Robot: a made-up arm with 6 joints. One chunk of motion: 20 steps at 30 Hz.
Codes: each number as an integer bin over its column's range. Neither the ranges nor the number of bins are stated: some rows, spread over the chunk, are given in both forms.
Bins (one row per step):
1: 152 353 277 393 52 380
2: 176 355 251 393 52 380
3: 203 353 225 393 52 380
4: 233 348 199 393 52 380
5: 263 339 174 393 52 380
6: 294 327 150 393 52 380
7: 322 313 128 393 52 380
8: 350 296 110 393 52 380
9: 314 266 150 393 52 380
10: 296 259 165 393 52 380
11: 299 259 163 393 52 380
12: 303 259 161 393 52 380
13: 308 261 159 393 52 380
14: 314 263 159 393 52 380
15: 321 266 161 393 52 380
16: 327 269 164 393 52 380
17: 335 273 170 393 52 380
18: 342 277 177 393 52 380
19: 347 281 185 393 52 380
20: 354 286 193 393 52 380
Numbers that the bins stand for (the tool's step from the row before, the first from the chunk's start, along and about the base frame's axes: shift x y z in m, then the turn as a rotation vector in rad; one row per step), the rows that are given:
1: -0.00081 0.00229 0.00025 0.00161 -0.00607 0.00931
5: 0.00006 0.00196 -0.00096 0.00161 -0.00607 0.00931
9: 0.00046 0.00025 -0.00124 0.00161 -0.00607 0.00931
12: 0.00037 0.00008 -0.00111 0.00161 -0.00607 0.00931
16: 0.00056 0.00032 -0.00107 0.00161 -0.00607 0.00931
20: 0.00077 0.00072 -0.00073 0.00161 -0.00607 0.00931
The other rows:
2: -0.00062 0.00234 -0.00005 0.00161 -0.00607 0.00931
3: -0.00041 0.00229 -0.00036 0.00161 -0.00607 0.00931
4: -0.00018 0.00217 -0.00066 0.00161 -0.00607 0.00931
6: 0.00030 0.00168 -0.00124 0.00161 -0.00607 0.00931
7: 0.00052 0.00135 -0.00150 0.00161 -0.00607 0.00931
8: 0.00074 0.00095 -0.00171 0.00161 -0.00607 0.00931
10: 0.00032 0.00008 -0.00106 0.00161 -0.00607 0.00931
11: 0.00034 0.00008 -0.00109 0.00161 -0.00607 0.00931
13: 0.00041 0.00013 -0.00113 0.00161 -0.00607 0.00931
14: 0.00046 0.00018 -0.00113 0.00161 -0.00607 0.00931
15: 0.00051 0.00025 -0.00111 0.00161 -0.00607 0.00931
17: 0.00062 0.00041 -0.00100 0.00161 -0.00607 0.00931
18: 0.00068 0.00050 -0.00092 0.00161 -0.00607 0.00931
19: 0.00072 0.00060 -0.00083 0.00161 -0.00607 0.00931

